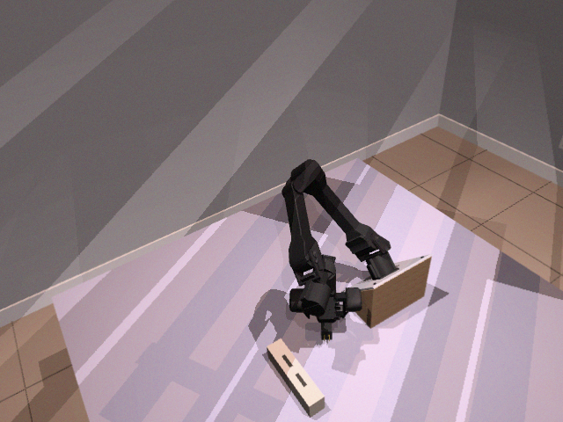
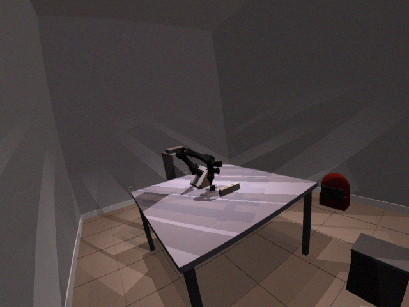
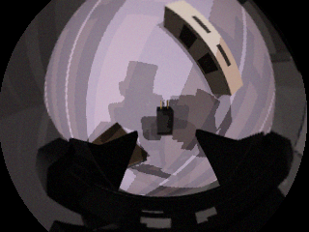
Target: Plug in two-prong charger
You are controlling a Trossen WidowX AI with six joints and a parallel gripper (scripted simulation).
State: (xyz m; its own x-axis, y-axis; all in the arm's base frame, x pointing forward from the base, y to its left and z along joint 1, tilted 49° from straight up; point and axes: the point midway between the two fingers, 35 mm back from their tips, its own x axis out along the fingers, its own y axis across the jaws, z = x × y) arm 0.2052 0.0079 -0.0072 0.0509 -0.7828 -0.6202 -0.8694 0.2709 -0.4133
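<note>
The dark two-prong charger lies 10 mm ahead of my gripper tip, 20 mm to the left of it and 50 mm below it.
</note>
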